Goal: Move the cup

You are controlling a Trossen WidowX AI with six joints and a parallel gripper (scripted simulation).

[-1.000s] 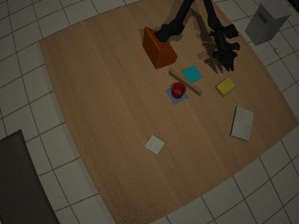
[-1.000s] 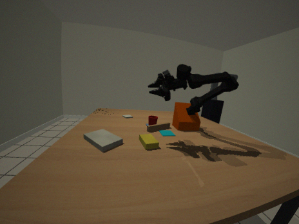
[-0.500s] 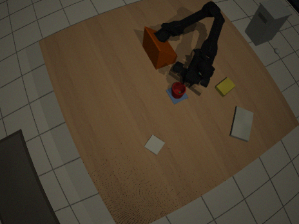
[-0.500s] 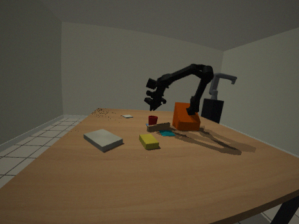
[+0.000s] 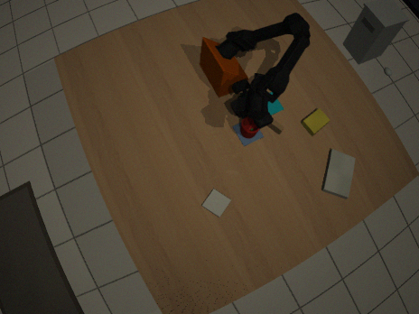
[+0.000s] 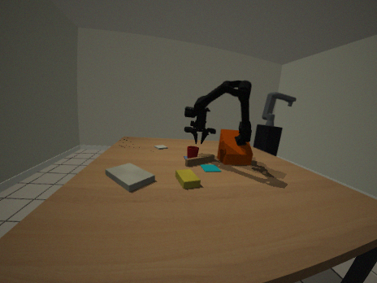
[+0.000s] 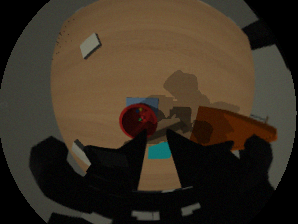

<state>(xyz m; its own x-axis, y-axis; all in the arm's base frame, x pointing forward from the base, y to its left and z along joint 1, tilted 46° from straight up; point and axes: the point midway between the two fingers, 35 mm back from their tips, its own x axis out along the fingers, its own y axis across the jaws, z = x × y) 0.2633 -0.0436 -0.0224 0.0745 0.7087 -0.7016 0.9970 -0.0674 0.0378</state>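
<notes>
The red cup is 30 mm ahead of my gripper tip and 60 mm below it. From my gripper tip the other things lie so: blue pad (30 mm ahead, 110 mm below); then low brown bar (70 mm to the left, 90 mm below); then cyan pad (30 mm behind, 150 mm to the left, 110 mm below).
</notes>
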